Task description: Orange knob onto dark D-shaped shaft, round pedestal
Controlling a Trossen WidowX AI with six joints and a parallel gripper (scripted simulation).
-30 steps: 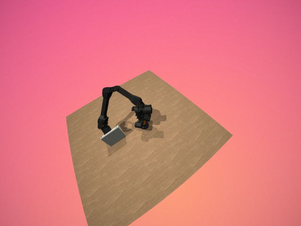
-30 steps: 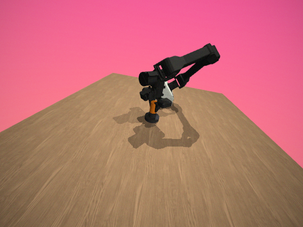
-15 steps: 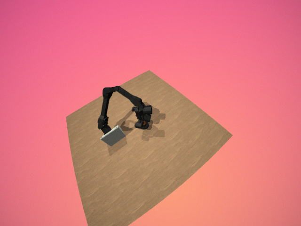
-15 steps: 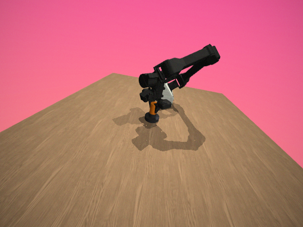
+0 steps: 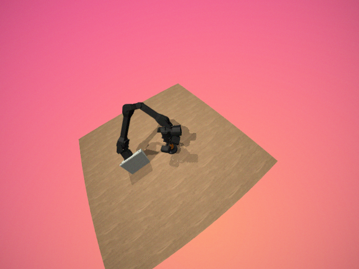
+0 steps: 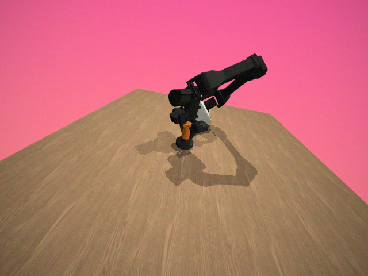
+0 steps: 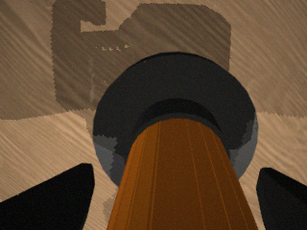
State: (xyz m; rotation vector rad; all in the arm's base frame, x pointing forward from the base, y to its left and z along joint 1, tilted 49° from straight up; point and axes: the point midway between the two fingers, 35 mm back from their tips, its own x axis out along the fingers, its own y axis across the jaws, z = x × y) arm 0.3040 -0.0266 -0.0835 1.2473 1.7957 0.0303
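Now: gripper tip 2 cm below the orange knob. Also, from my gripper tip: dark round pedestal 2 cm below.
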